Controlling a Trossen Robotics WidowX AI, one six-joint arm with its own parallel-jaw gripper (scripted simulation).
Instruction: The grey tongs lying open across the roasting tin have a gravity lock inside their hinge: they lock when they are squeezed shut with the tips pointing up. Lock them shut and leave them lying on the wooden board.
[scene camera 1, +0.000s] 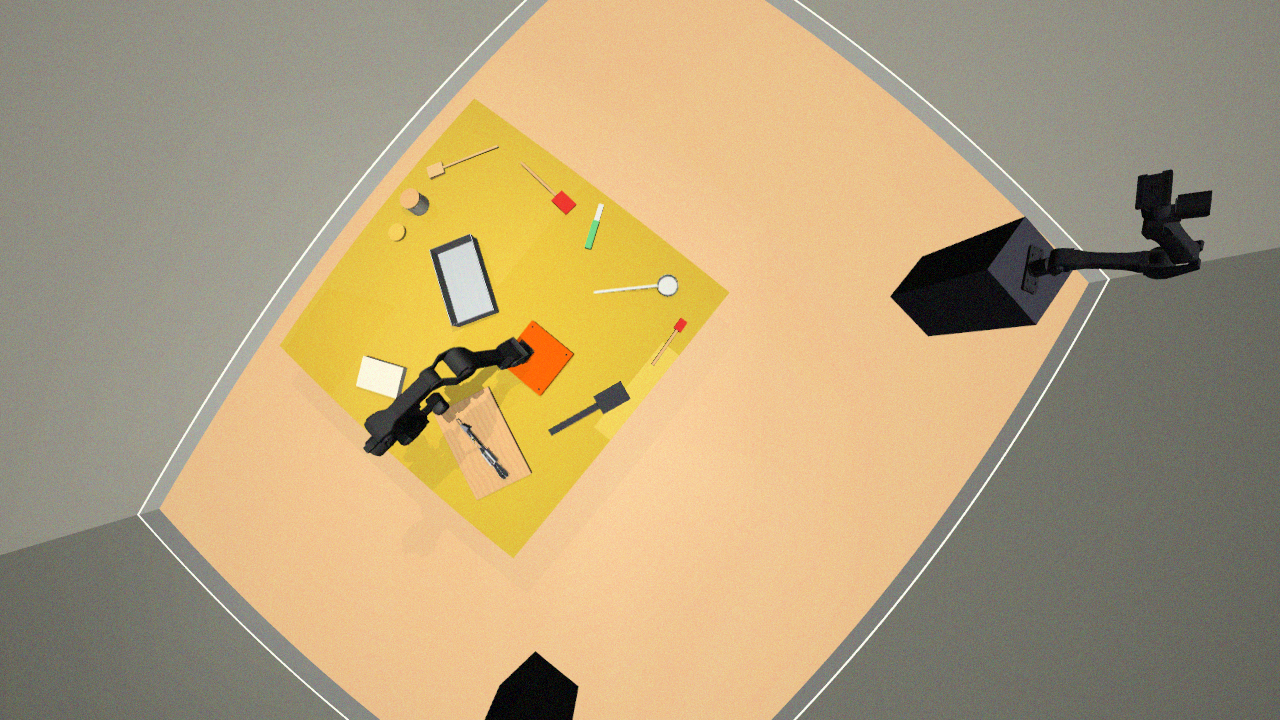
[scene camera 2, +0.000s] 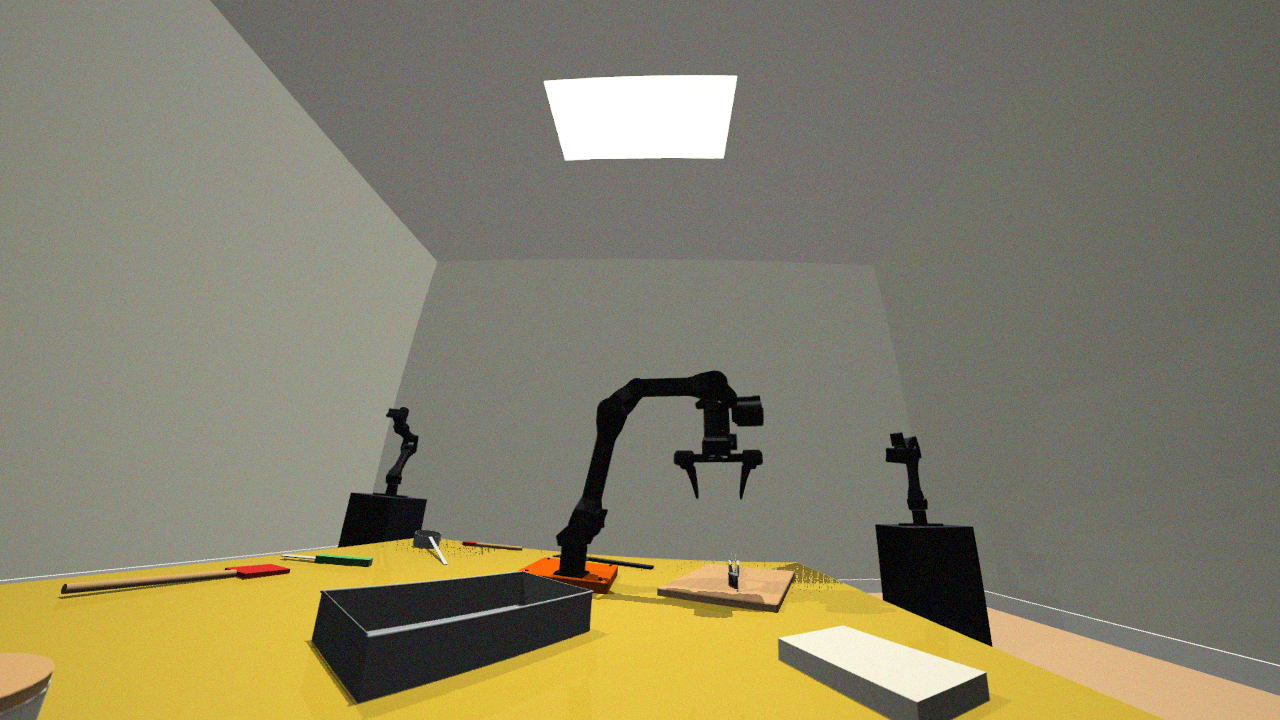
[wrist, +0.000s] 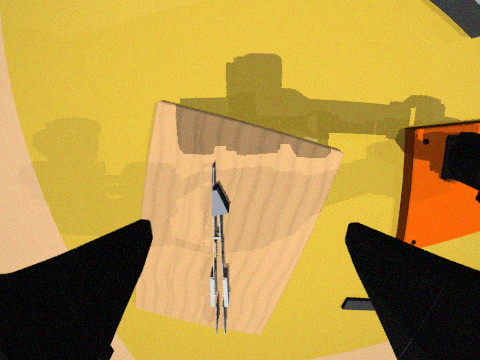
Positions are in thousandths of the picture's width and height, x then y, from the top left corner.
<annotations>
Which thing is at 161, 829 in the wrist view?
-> My gripper.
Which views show my gripper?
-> Scene camera 1, scene camera 2 and the wrist view: all of them.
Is my gripper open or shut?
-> Open.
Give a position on a wooden board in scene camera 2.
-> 593, 819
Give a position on a roasting tin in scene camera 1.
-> At 364, 403
</annotations>
